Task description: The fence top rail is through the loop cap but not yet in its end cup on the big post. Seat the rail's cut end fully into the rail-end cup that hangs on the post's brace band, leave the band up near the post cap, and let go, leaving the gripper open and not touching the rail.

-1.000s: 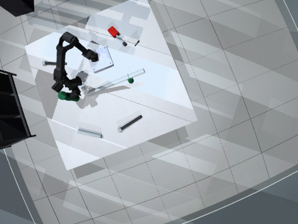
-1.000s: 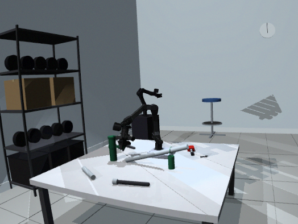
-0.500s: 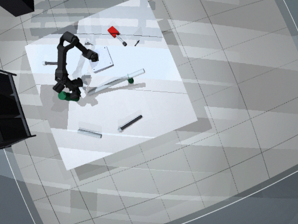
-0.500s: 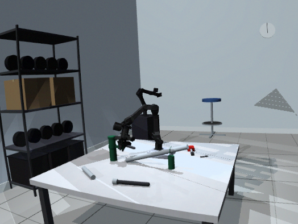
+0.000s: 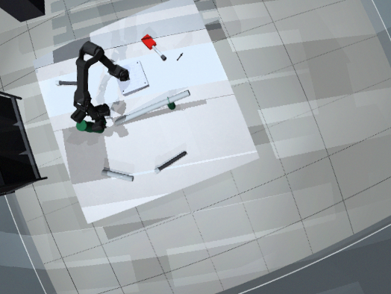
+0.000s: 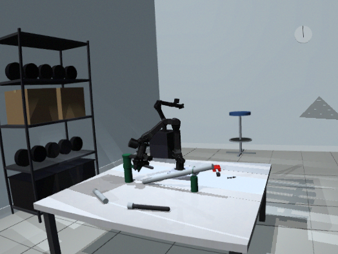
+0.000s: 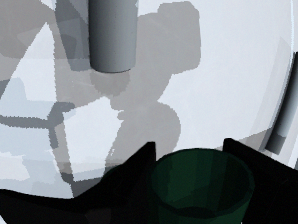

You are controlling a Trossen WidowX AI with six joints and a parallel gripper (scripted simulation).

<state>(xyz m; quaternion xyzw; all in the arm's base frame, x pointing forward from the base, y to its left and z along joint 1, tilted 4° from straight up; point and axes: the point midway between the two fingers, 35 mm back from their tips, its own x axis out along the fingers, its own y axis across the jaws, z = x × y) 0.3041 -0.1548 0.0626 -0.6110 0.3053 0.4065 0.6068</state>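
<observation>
Now: gripper tip 30 mm to the left of the green rail-end cup, 30 mm below it and 10 mm past it. The rest, counted from my gripper tip: small green post (430 mm to the left, 70 mm behind, 10 mm above); small bolt (530 mm to the left, 400 mm behind, 80 mm below); short grey tube (330 mm ahead, 70 mm below, 10 mm to the right).
</observation>
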